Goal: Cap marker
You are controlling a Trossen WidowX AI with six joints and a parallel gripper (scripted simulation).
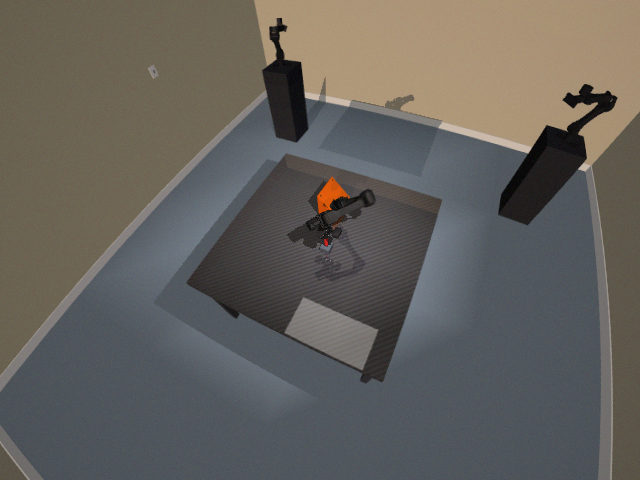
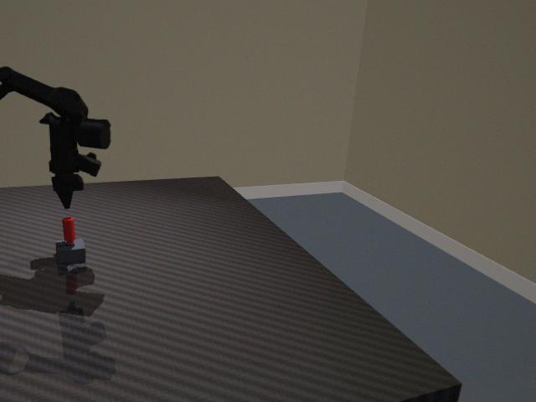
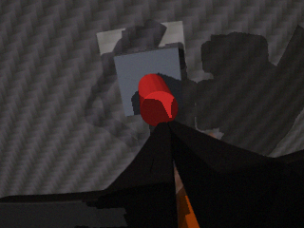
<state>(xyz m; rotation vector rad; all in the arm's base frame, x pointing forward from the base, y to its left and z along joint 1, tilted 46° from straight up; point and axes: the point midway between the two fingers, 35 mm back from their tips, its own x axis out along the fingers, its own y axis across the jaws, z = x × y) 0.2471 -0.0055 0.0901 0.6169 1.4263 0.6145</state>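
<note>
My gripper tip is 50 mm above the red cap. Also, from my gripper tip: grey holder block 110 mm below; then marker 60 mm below.
</note>
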